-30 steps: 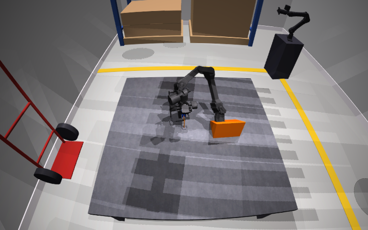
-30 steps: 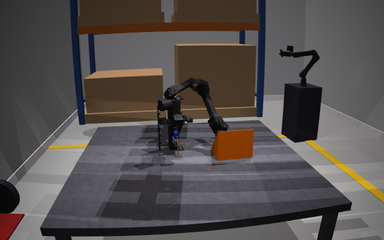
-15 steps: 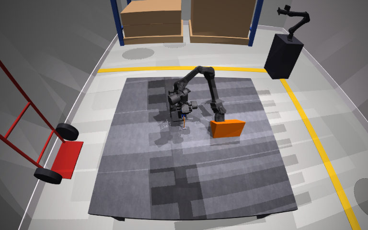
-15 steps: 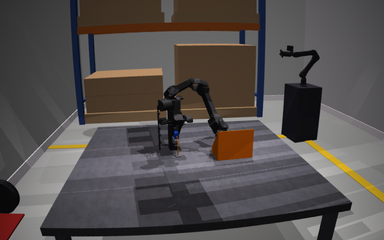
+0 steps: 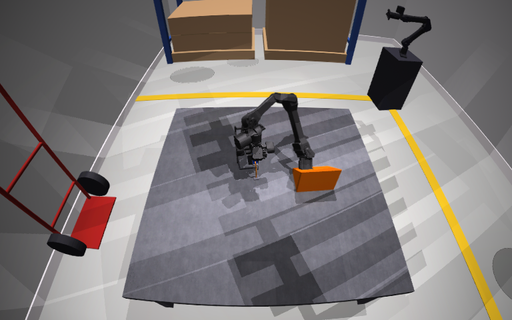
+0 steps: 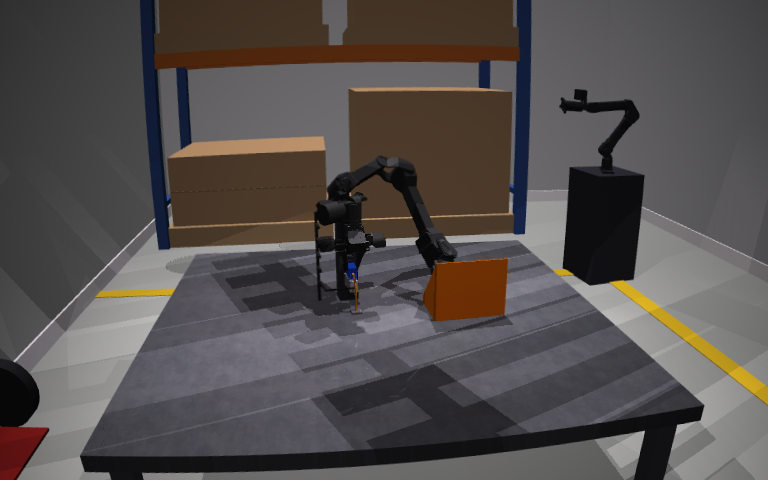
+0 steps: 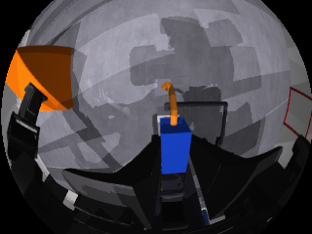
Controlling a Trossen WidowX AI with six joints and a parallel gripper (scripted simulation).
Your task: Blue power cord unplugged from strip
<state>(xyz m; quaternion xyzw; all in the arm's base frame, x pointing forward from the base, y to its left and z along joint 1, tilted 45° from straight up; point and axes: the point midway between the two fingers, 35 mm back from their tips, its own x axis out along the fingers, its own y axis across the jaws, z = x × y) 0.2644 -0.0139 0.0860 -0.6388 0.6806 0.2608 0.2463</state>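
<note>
The blue plug lies 3 cm to the right of my gripper tip.
</note>
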